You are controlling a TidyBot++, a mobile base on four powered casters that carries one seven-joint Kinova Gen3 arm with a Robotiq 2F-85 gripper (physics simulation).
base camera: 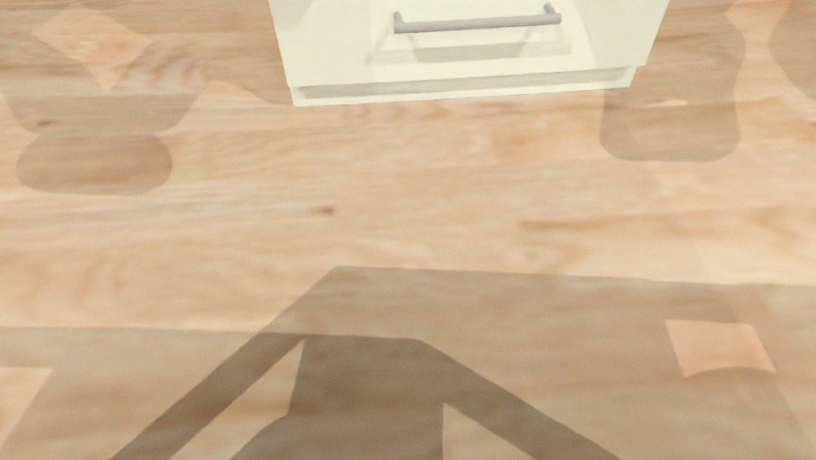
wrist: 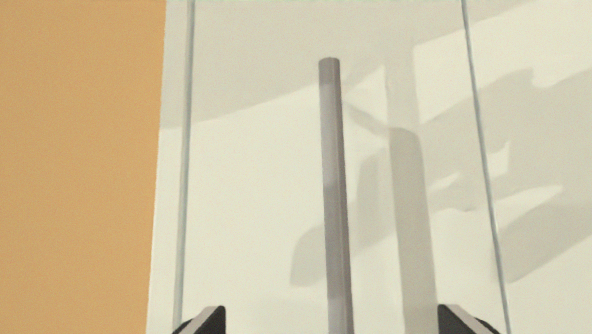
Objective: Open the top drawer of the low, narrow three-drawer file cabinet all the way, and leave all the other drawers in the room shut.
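Frame: origin at the arm's base, x left, y down, z back, level; millimetres.
Seen in the pictures: gripper, fingertip midpoint: (wrist: 329, 329).
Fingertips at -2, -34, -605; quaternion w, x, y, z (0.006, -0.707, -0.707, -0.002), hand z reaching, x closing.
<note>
A point is followed by its place in that frame, as x, y, z.
The cream file cabinet (base camera: 325, 62) {132, 329, -614} stands at the top of the base camera view, where its lower front with a grey bar handle (base camera: 480, 24) {-36, 279, -601} shows. In the wrist view a cream drawer front (wrist: 250, 200) {-55, -72, -640} lies between two thin seams, with its grey bar handle (wrist: 334, 190) {-58, -30, -604} running up and down the picture. The drawer looks shut. My gripper (wrist: 331, 320) {-2, -34, -605} is open, one fingertip at each side of the bottom edge. The handle lies between the fingertips in the picture, a little right of midway, and no finger is seen touching it. The handle's lower end is cut off.
An orange-tan surface (wrist: 75, 165) {-135, -561, -1201} lies beyond the cabinet's edge at the left of the wrist view. Part of a neighbouring front (wrist: 555, 165) {-68, 81, -641} shows past the right seam. Shadows fall on the cabinet and on the wooden floor (base camera: 400, 188) {39, 397, -482} in front of it.
</note>
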